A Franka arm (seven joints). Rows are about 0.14 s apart.
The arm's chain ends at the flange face. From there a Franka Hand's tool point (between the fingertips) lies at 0.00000 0.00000 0.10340 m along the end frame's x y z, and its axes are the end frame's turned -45 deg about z.
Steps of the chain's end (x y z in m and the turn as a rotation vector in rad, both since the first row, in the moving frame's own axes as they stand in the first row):
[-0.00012, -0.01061, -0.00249, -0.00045, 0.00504, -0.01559]
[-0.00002, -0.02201, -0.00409, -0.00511, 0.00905, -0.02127]
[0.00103, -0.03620, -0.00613, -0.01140, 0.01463, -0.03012]
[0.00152, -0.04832, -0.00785, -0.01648, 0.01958, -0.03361]
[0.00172, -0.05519, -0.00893, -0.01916, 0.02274, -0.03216]
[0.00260, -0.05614, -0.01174, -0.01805, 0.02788, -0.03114]
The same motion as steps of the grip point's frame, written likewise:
[0.00776, -0.00719, -0.00249, -0.00388, 0.00325, -0.01559]
[0.01585, -0.01455, -0.00410, -0.01001, 0.00279, -0.02127]
[0.02659, -0.02297, -0.00615, -0.01841, 0.00228, -0.03012]
[0.03551, -0.03046, -0.00788, -0.02550, 0.00219, -0.03361]
[0.04055, -0.03475, -0.00898, -0.02963, 0.00253, -0.03216]
[0.04231, -0.03451, -0.01180, -0.03248, 0.00695, -0.03114]

